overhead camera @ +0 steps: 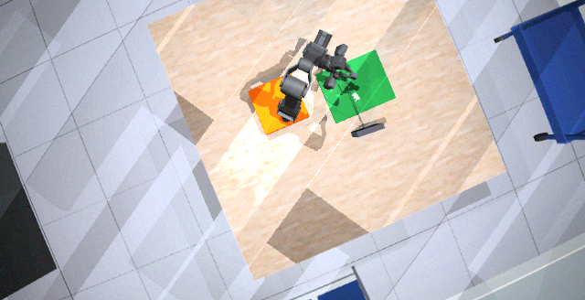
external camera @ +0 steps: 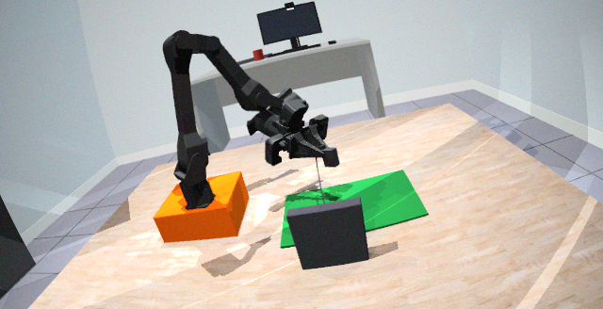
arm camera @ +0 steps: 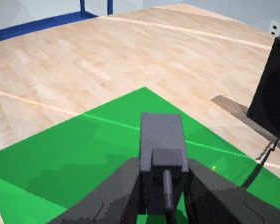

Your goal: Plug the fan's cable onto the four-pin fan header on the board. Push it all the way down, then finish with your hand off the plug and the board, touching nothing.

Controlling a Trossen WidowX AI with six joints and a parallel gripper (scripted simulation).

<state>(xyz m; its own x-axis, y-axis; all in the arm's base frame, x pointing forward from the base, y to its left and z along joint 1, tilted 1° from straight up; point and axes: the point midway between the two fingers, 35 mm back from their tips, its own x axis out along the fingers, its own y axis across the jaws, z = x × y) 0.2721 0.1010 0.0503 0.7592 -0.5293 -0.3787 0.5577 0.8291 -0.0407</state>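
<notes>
My gripper tip is now 30 mm short of the green board, 40 mm to the left of it and 130 mm above it. Round my gripper tip: black plug (10 mm ahead, 10 mm below); dark square fan (20 mm ahead, 240 mm to the right, 60 mm below).
</notes>
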